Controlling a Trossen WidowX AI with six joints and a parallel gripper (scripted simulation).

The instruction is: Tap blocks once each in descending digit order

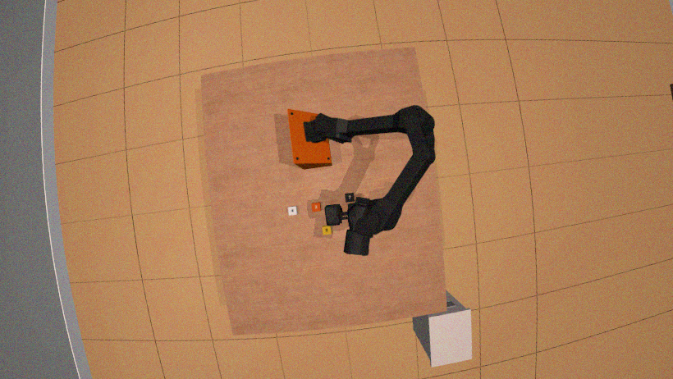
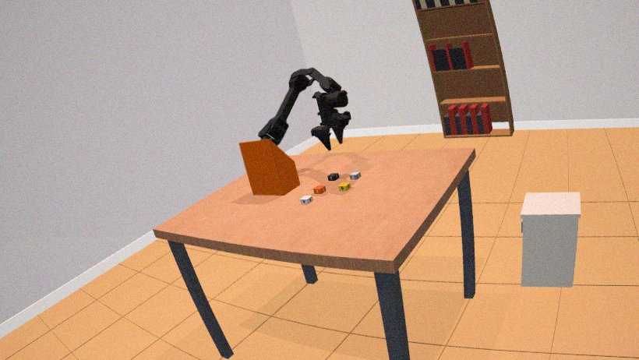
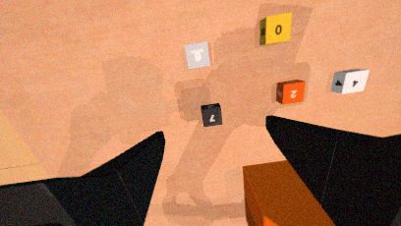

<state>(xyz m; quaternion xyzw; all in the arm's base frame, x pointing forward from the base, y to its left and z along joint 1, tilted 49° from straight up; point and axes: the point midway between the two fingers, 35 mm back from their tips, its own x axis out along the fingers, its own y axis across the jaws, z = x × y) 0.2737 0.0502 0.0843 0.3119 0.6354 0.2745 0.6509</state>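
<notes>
The black block lies 40 mm behind my gripper tip and 120 mm below it. Round my gripper tip: orange block: 20 mm behind, 130 mm to the right, 120 mm below; then yellow block: 70 mm ahead, 110 mm to the right, 120 mm below; then grey block: 60 mm ahead, 120 mm below.
</notes>
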